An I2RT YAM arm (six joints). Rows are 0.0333 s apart.
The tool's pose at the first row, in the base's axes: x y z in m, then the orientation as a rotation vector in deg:
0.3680, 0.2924, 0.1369, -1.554, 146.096, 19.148
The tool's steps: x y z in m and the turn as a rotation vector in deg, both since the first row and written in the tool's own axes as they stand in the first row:
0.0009, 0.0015, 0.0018, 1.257, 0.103, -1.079
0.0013, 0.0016, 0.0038, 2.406, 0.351, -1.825
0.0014, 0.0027, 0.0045, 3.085, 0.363, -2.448
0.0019, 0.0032, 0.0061, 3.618, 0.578, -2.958
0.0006, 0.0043, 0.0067, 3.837, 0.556, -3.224
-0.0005, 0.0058, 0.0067, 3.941, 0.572, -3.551
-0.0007, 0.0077, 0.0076, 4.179, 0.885, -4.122
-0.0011, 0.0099, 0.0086, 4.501, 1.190, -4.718
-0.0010, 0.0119, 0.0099, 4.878, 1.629, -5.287
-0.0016, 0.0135, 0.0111, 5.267, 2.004, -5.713
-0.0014, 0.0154, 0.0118, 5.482, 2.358, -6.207
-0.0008, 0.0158, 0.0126, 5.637, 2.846, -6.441
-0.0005, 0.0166, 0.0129, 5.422, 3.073, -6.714
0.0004, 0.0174, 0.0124, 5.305, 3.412, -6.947
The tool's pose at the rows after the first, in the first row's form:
0.3681, 0.2943, 0.1353, -2.473, 146.285, 17.132
0.3688, 0.2949, 0.1335, -3.034, 146.614, 15.389
0.3690, 0.2962, 0.1331, -3.573, 146.646, 14.279
0.3694, 0.2971, 0.1317, -4.060, 146.866, 13.409
0.3707, 0.2982, 0.1321, -4.312, 146.838, 13.025
0.3715, 0.2996, 0.1331, -4.692, 146.826, 12.765
0.3719, 0.3017, 0.1329, -5.387, 147.089, 12.251
0.3726, 0.3040, 0.1328, -6.083, 147.346, 11.617
0.3730, 0.3063, 0.1322, -6.750, 147.741, 10.926
0.3740, 0.3081, 0.1319, -7.219, 148.091, 10.270
0.3741, 0.3101, 0.1317, -7.839, 148.387, 9.809
0.3740, 0.3107, 0.1308, -8.177, 148.847, 9.530
0.3738, 0.3116, 0.1306, -8.655, 149.003, 9.706
0.3727, 0.3123, 0.1307, -9.067, 149.286, 9.773

